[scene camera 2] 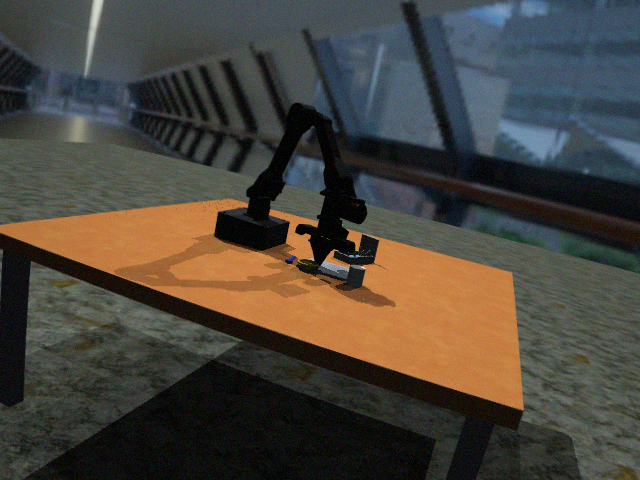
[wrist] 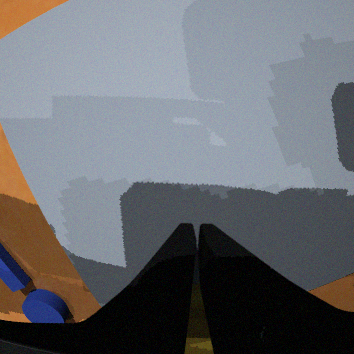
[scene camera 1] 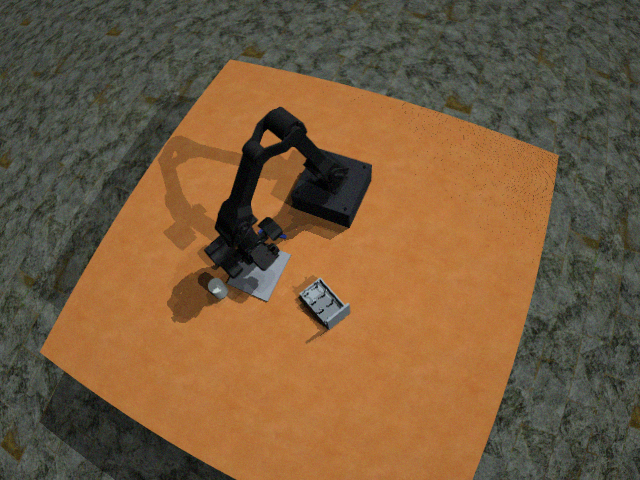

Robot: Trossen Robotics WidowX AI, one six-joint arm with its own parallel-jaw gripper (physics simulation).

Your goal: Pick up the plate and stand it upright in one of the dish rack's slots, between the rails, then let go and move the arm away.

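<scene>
The yellow round plate lies low at the near-left edge of the grey square board. In the wrist view a strip of it shows through the gap between my fingers; the rest is hidden behind them. In scene camera 1 the arm hides it. My gripper points down and is shut, with a thin gap at its tips. The tips are low over the board, just beyond the plate's edge, and I see nothing held between them. The grey dish rack stands apart from the board, with its tall end panel upright.
The grey board lies flat under the gripper. A light grey cup stands beside it. A blue object lies near the board, towards the arm's base.
</scene>
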